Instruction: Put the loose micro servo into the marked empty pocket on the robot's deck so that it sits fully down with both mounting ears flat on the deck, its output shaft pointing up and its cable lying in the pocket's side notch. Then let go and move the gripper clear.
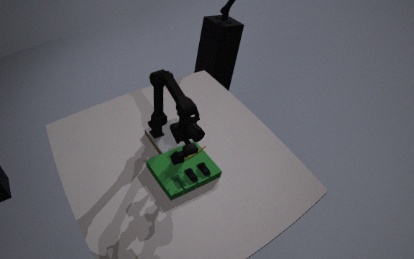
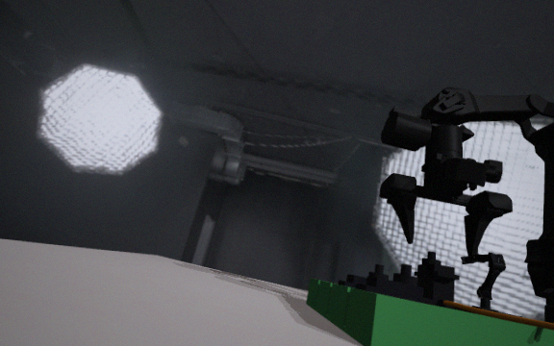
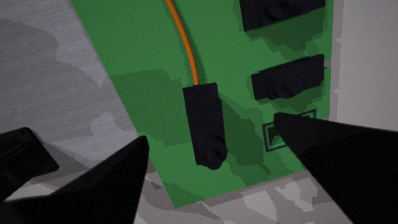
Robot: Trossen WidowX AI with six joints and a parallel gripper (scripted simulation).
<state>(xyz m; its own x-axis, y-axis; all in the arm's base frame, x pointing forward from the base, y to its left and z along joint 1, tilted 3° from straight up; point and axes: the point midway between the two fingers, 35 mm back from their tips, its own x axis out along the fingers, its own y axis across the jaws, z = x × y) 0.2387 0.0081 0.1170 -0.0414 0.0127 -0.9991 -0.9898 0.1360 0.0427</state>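
Now: the green deck 10 cm below my gripper tip, 1 cm to the right of it and 1 cm behind it.
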